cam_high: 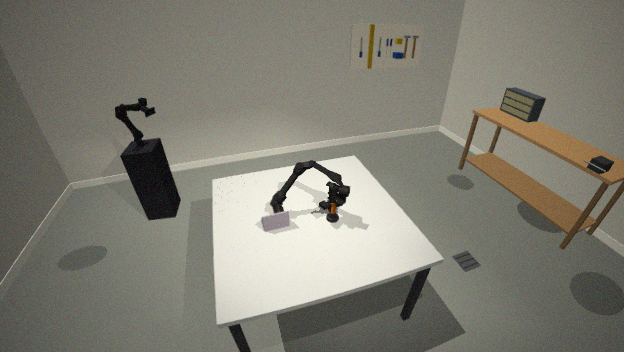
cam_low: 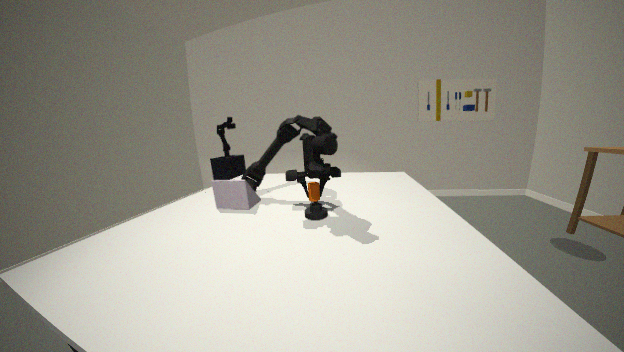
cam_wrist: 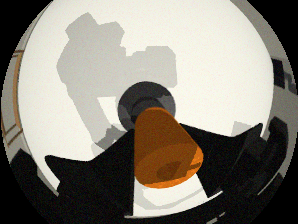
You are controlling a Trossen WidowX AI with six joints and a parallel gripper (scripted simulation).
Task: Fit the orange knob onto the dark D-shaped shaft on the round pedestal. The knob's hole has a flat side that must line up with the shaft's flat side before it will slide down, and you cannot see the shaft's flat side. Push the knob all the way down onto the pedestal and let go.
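My gripper tip is now 20 mm below the orange knob. Also, from my gripper tip: dark round pedestal 40 mm below.
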